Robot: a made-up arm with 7 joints. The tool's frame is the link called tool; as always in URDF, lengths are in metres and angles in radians. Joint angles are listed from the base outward.
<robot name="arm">
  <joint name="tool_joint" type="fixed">
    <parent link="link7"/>
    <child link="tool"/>
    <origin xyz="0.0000 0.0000 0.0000" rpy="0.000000 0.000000 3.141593"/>
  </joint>
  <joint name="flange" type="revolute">
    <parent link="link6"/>
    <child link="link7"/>
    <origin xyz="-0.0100 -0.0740 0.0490" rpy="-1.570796 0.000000 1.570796"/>
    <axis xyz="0 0 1"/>
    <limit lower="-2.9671" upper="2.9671"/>
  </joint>
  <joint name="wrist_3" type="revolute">
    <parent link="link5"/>
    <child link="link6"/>
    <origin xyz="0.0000 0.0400 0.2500" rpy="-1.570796 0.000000 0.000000"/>
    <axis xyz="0 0 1"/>
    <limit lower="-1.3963" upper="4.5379"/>
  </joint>
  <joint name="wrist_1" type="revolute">
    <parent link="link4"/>
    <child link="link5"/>
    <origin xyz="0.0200 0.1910 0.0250" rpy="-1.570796 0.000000 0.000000"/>
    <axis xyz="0 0 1"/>
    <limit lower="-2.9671" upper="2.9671"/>
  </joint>
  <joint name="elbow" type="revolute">
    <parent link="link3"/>
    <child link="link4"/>
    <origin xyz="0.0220 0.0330 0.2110" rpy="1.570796 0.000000 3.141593"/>
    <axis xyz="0 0 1"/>
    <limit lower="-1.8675" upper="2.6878"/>
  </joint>
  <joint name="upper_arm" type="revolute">
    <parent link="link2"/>
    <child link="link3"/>
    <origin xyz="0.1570 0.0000 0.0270" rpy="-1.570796 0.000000 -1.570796"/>
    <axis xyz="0 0 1"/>
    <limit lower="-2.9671" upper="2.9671"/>
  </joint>
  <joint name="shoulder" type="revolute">
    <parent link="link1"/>
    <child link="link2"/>
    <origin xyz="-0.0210 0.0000 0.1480" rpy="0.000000 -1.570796 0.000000"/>
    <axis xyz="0 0 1"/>
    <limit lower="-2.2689" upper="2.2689"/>
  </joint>
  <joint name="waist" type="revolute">
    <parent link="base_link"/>
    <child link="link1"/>
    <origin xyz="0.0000 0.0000 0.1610" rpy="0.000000 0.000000 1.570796"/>
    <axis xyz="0 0 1"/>
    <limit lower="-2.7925" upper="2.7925"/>
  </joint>
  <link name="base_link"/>
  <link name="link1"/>
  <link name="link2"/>
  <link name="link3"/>
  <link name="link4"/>
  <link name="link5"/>
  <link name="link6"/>
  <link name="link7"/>
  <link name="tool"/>
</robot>
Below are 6 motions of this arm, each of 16 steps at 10 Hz.
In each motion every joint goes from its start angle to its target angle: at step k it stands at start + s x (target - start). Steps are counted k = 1, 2, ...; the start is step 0. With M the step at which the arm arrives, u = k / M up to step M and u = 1 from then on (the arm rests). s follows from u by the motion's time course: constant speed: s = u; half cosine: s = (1 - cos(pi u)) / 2; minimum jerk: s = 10 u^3 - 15 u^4 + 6 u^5.
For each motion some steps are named. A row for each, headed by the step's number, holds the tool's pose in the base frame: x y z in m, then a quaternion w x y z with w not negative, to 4 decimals.
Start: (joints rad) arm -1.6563 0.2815 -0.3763 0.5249 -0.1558 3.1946 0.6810
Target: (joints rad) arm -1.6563 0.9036 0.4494 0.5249 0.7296 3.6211 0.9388
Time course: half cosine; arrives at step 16
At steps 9, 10, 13, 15, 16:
9: -0.0218 0.2310 0.9827 0.0519 -0.4142 0.7219 0.5518
10: 0.0051 0.2608 0.9689 0.0302 0.4458 -0.7179 -0.5338
13: 0.0760 0.3382 0.9213 0.2203 0.5036 -0.6822 -0.4822
15: 0.1005 0.3656 0.8999 0.2802 0.5173 -0.6624 -0.4638
16: 0.1037 0.3691 0.8969 0.2877 0.5189 -0.6596 -0.4614

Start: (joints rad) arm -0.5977 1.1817 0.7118 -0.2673 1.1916 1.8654 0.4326
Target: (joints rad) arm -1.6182 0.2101 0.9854 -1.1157 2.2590 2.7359 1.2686
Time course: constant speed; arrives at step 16
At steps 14, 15, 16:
14: -0.2514 0.3821 0.8460 0.9391 0.1368 -0.3037 0.0842
15: -0.2352 0.3706 0.8480 0.9385 0.1422 -0.2933 0.1143
16: -0.2214 0.3588 0.8477 0.9363 0.1472 -0.2848 0.1432

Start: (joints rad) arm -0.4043 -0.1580 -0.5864 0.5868 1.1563 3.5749 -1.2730
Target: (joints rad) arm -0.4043 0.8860 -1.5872 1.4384 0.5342 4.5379 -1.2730
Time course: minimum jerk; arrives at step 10
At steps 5, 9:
5: -0.1275 -0.3578 0.8577 0.5639 -0.6995 -0.4378 -0.0304
9: -0.4271 -0.3566 0.5379 0.5154 -0.6724 -0.2742 -0.4550

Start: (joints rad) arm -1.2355 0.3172 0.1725 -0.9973 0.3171 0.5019 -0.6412
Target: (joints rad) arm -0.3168 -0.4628 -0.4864 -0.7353 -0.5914 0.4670 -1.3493
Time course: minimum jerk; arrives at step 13
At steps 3, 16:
3: -0.3416 0.4538 0.8217 0.7248 -0.0530 0.1348 0.6736
16: 0.0400 0.1250 1.0774 0.9091 0.3536 0.0066 0.2201

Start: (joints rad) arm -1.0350 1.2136 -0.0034 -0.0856 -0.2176 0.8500 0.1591
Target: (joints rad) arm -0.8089 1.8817 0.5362 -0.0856 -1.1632 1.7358 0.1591
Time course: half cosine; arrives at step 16
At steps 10, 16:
10: -0.5445 0.5779 0.0633 0.3604 -0.7180 0.1698 0.5707
16: -0.5174 0.4781 -0.0980 0.3180 -0.8496 0.1595 0.3894

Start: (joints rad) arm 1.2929 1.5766 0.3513 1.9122 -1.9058 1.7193 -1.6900
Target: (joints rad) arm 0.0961 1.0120 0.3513 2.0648 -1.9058 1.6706 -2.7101
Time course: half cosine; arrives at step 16
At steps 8, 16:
8: -0.2794 0.1027 0.7419 0.8993 -0.4150 0.0709 -0.1182
16: -0.0222 0.2541 0.7421 0.6602 -0.5108 0.2074 -0.5101

